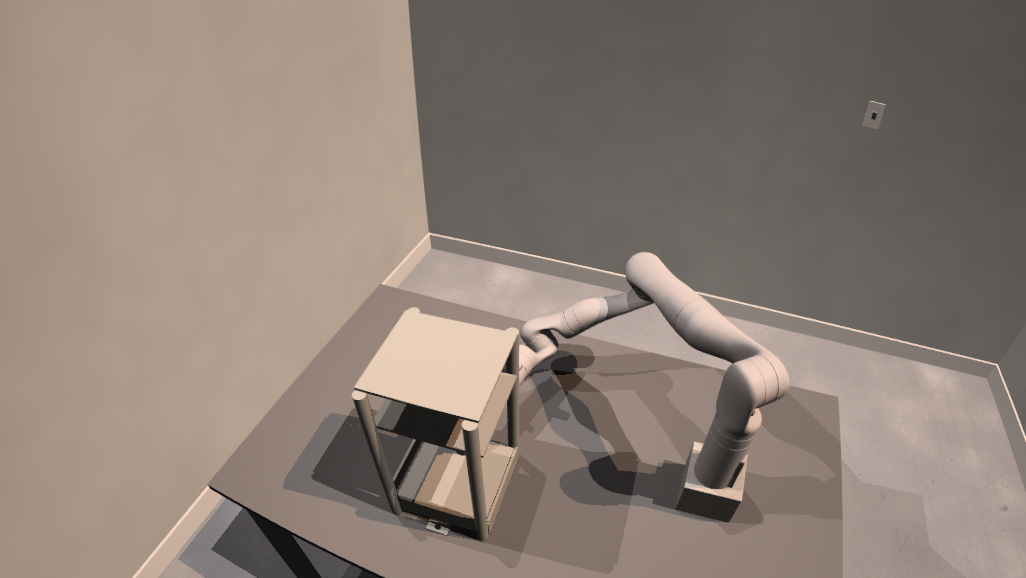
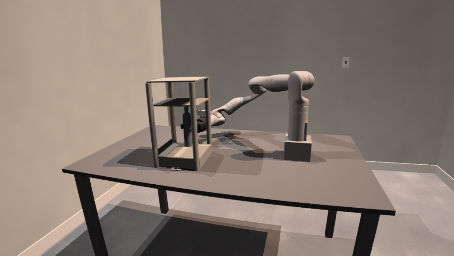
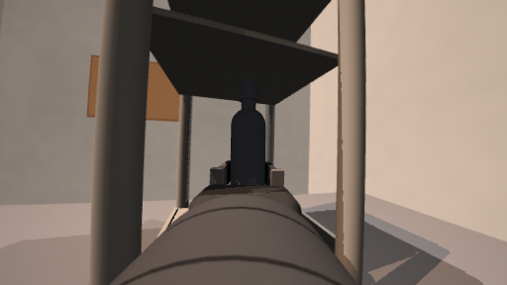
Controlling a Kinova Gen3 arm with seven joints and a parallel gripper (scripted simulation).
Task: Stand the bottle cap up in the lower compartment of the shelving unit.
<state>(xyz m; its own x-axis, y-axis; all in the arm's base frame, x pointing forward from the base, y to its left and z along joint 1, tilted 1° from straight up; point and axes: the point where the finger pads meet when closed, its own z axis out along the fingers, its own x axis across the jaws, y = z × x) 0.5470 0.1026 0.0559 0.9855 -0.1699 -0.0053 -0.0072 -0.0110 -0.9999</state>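
The shelving unit lies 1 cm behind my hand, 6 cm to the left of it and 5 cm above it.
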